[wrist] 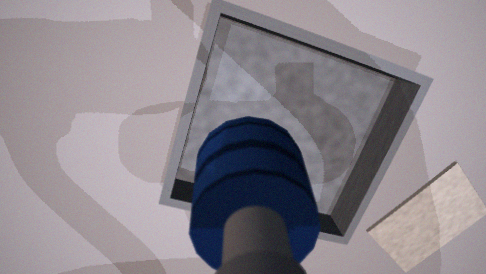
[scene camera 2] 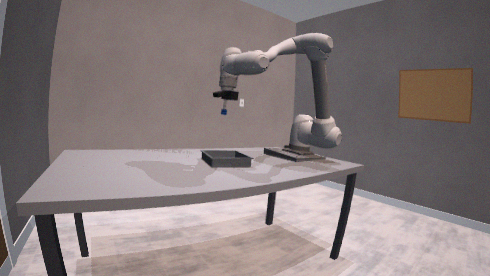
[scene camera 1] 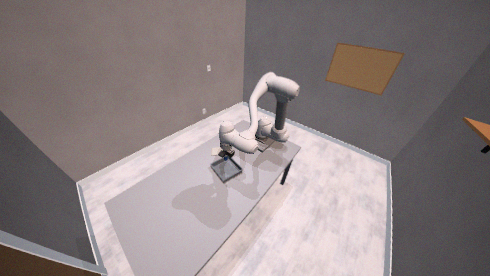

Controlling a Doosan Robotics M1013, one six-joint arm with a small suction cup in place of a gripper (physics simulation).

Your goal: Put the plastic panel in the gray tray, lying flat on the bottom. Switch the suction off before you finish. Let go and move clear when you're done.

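Frame: origin at the arm's base, x down, y left, z ahead, level; centimetres.
Where they show: hand, tool point: [wrist: 249, 166] [scene camera 2: 223, 114] [scene camera 1: 225, 159]; arm's base, link origin: [scene camera 2: 298, 152] [scene camera 1: 260, 137].
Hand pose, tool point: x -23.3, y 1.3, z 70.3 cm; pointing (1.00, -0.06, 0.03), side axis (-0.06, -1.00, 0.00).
Note:
Each offset is from my tool point to the top centre of the thing. Level surfaces: height alone.
The plastic panel {dx +25.6, dy -29.9, dz -24.1 cm} [scene camera 1: 215, 151] [wrist: 430, 217] is a thin, cream, rectangular plate. It lies flat on the table beside the gray tray {dx +21.2, dy -6.8, dz -7.9 cm} [scene camera 1: 233, 175] [scene camera 2: 230, 162] [wrist: 320, 43], apart from it, at the lower right in the wrist view. I cannot make it out in scene camera 2. The tray is square and shallow with upright walls, and shadows fall across its bottom. My blue suction cup [scene camera 1: 226, 158] [scene camera 2: 224, 112] [wrist: 252, 165] points down and hangs well above the tray's height, with nothing on it. In the wrist view it covers part of the tray's near edge.
The gray table {dx +26.2 cm} [scene camera 1: 150, 225] [scene camera 2: 90, 175] carries the tray and the arm's base. The base stands on a dark mounting plate [scene camera 2: 280, 152] toward the right end of the table in scene camera 2. The tray's raised walls stand near the panel. Arm shadows cross the table.

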